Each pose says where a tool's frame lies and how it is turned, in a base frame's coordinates. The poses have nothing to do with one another.
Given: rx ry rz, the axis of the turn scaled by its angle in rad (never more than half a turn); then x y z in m.
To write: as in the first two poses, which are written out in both.
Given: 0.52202, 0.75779, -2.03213, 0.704, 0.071, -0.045
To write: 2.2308, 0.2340, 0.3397, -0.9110, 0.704, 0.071, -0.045
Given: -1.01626, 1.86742, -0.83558, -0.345, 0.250, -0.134
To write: 2.2843, -0.4449, 0.8175, -0.3658, -0.345, 0.250, -0.134
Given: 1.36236, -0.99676, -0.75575, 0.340, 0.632, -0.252
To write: 1.8495, 0.7366, -0.5389, -0.4086, 0.340, 0.632, -0.252
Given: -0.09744, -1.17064, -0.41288, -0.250, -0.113, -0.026
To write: 1.2451, -0.0783, -0.9402, -0.3316, -0.250, -0.113, -0.026
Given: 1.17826, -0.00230, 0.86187, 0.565, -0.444, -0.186
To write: 1.4598, 0.8071, -0.0016, 0.5904, 0.565, -0.444, -0.186
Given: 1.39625, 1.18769, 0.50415, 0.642, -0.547, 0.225
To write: 1.9011, 0.7344, 0.6247, 0.2652, 0.642, -0.547, 0.225
